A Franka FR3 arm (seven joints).
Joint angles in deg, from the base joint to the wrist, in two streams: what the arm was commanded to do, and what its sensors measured. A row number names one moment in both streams.
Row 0, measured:
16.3, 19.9, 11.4, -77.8, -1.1, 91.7, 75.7
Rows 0 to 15, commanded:
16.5, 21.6, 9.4, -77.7, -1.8, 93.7, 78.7
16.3, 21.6, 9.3, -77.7, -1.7, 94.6, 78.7
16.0, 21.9, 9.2, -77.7, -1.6, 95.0, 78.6
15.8, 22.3, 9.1, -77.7, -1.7, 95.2, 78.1
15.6, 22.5, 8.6, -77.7, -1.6, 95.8, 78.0
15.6, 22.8, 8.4, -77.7, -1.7, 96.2, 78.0
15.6, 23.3, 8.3, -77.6, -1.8, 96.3, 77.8
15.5, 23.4, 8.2, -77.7, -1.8, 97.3, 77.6
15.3, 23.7, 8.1, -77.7, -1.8, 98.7, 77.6
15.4, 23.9, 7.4, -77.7, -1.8, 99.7, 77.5
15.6, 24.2, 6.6, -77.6, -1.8, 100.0, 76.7
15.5, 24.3, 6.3, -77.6, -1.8, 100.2, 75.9
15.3, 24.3, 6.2, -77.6, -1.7, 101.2, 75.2
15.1, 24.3, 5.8, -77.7, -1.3, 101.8, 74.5
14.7, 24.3, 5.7, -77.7, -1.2, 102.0, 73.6
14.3, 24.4, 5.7, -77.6, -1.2, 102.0, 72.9
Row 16, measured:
15.8, 24.1, 5.4, -77.8, -1.2, 100.5, 75.8
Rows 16 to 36, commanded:
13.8, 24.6, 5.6, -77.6, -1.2, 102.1, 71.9
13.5, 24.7, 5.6, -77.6, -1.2, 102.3, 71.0
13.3, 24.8, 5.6, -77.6, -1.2, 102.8, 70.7
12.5, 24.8, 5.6, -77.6, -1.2, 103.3, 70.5
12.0, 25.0, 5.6, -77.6, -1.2, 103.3, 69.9
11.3, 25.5, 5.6, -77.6, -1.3, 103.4, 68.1
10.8, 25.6, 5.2, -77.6, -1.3, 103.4, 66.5
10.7, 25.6, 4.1, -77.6, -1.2, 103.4, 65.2
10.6, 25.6, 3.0, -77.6, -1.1, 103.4, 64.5
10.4, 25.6, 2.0, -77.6, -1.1, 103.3, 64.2
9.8, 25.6, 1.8, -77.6, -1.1, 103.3, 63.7
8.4, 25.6, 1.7, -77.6, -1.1, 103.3, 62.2
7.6, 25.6, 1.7, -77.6, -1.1, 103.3, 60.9
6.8, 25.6, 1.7, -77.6, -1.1, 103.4, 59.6
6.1, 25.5, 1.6, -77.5, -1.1, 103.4, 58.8
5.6, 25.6, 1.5, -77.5, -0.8, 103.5, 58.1
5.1, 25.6, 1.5, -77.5, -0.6, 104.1, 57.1
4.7, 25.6, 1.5, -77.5, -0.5, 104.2, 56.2
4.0, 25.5, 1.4, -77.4, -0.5, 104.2, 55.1
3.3, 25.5, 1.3, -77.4, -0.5, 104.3, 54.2
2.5, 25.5, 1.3, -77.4, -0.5, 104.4, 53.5
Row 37, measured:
5.0, 25.3, 1.1, -77.7, -1.0, 103.1, 57.5
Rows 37 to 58, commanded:
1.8, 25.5, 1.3, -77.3, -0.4, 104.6, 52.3
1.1, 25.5, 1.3, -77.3, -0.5, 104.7, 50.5
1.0, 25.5, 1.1, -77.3, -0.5, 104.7, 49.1
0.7, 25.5, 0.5, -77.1, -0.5, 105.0, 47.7
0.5, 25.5, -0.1, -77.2, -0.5, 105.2, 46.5
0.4, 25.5, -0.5, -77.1, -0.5, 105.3, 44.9
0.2, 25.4, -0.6, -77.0, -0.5, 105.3, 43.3
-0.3, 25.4, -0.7, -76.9, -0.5, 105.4, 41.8
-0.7, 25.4, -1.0, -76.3, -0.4, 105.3, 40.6
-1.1, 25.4, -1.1, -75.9, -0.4, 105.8, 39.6
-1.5, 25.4, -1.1, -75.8, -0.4, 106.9, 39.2
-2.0, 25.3, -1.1, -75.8, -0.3, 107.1, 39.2
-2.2, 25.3, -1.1, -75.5, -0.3, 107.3, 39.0
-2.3, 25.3, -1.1, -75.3, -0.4, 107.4, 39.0
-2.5, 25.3, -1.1, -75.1, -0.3, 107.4, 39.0
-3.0, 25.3, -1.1, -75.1, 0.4, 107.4, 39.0
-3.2, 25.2, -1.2, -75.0, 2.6, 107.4, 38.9
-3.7, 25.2, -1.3, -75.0, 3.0, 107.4, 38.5
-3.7, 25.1, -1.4, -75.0, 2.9, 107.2, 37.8
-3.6, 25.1, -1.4, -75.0, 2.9, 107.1, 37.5
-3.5, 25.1, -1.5, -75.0, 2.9, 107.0, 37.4
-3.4, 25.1, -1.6, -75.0, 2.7, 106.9, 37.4
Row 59, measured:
-2.1, 25.1, -1.4, -75.8, 1.7, 106.3, 40.3
